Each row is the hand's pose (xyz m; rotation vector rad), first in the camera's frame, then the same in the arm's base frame.
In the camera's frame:
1: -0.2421 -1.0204 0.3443 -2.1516 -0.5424 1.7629
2: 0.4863 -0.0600 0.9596 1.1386 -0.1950 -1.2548
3: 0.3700 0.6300 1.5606 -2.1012 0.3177 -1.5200
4: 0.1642 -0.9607 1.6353 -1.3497 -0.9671 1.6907
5: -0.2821 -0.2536 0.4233 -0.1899 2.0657 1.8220
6: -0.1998 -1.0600 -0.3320 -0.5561 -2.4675 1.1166
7: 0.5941 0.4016 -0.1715 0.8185 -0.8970 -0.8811
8: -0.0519 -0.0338 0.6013 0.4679 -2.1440 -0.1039
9: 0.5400 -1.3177 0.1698 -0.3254 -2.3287 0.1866
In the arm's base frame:
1: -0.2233 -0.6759 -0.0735 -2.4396 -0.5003 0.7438
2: 0.1156 -0.1373 1.1210 1.7805 -0.7560 -1.1468
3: -0.2156 0.4636 1.7375 -1.2893 0.5676 -2.1301
4: -0.7402 -0.9362 1.1514 -1.8160 -1.2014 0.8462
5: -0.1471 0.0352 0.2172 -0.3285 1.3094 1.5296
6: 0.2343 -0.6406 -0.5736 1.3099 2.7483 -0.5067
7: 1.0159 0.3944 0.4800 1.2512 -1.5519 -1.0259
8: -0.0466 0.1304 0.5546 0.3282 -2.8739 -0.4572
9: 0.4059 -1.2140 0.1387 -0.7028 -2.8610 -0.4377

